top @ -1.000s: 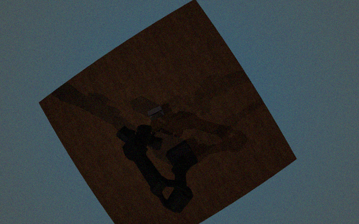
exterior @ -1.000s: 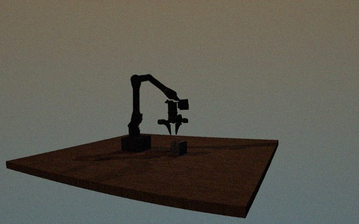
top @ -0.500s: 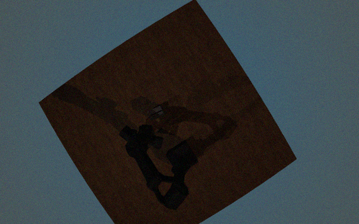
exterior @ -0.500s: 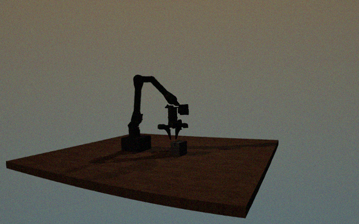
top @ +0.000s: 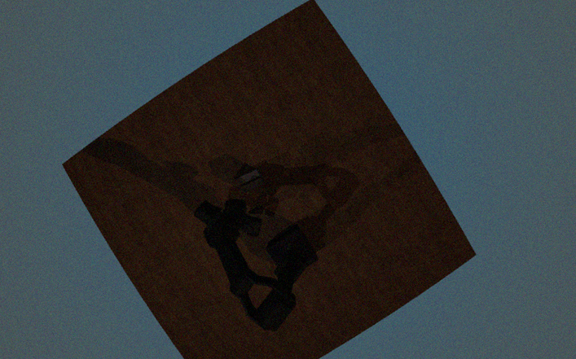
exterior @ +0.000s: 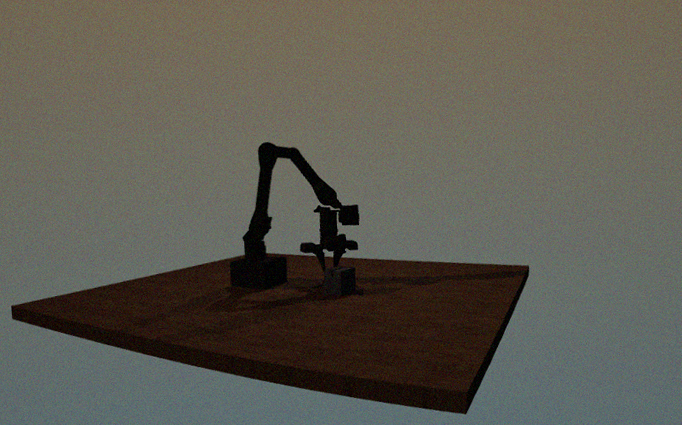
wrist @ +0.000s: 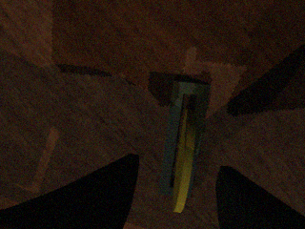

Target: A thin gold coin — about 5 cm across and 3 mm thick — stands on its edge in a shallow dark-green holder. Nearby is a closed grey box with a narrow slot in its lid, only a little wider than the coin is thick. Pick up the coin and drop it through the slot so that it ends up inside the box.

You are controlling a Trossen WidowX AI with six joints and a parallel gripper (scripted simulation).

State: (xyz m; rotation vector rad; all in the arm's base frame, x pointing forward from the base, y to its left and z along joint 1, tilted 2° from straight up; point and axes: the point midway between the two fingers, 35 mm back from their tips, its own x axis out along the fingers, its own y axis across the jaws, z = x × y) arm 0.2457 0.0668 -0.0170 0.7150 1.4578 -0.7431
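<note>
Right now my gripper tip is 20 mm above the gold coin.
</note>
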